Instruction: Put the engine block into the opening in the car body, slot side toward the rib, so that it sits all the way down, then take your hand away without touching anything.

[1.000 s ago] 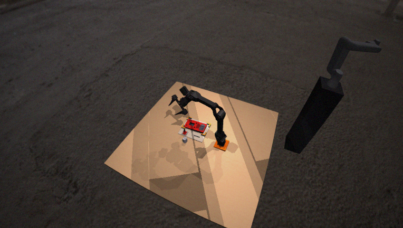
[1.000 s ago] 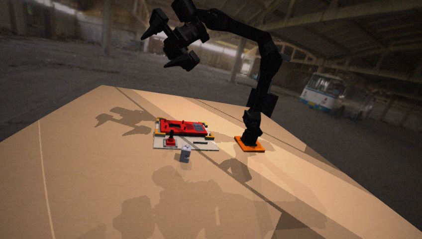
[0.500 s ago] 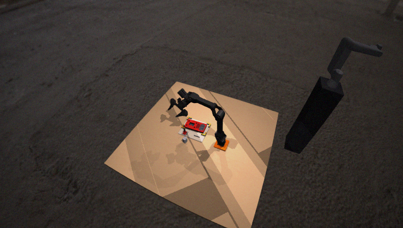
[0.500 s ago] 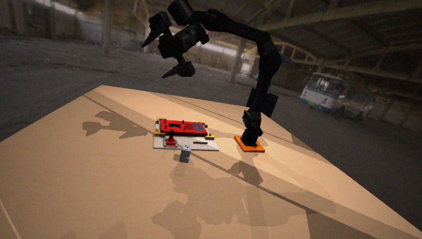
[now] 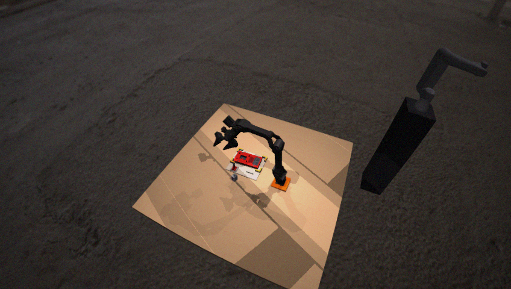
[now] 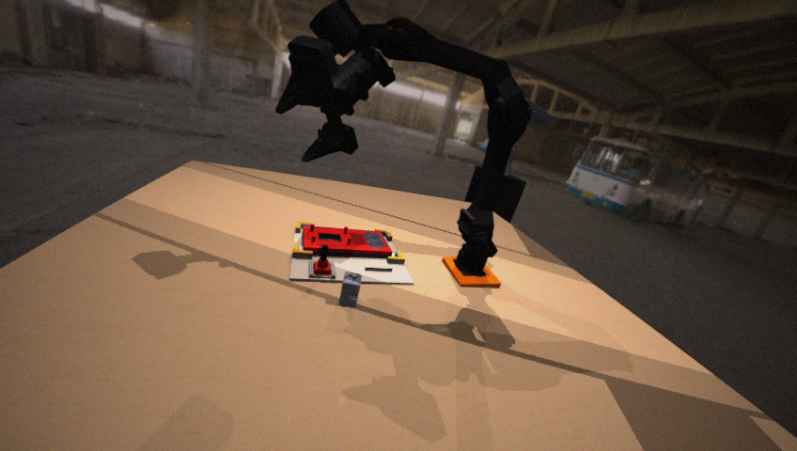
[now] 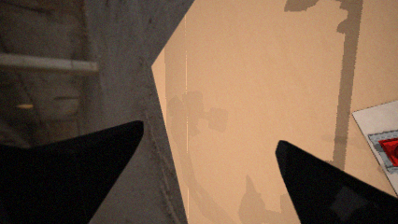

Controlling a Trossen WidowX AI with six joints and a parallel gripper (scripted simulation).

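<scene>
Now: gripper tip 23 cm above the engine block, 12 cm past it and 3 cm to the right of it.
</scene>
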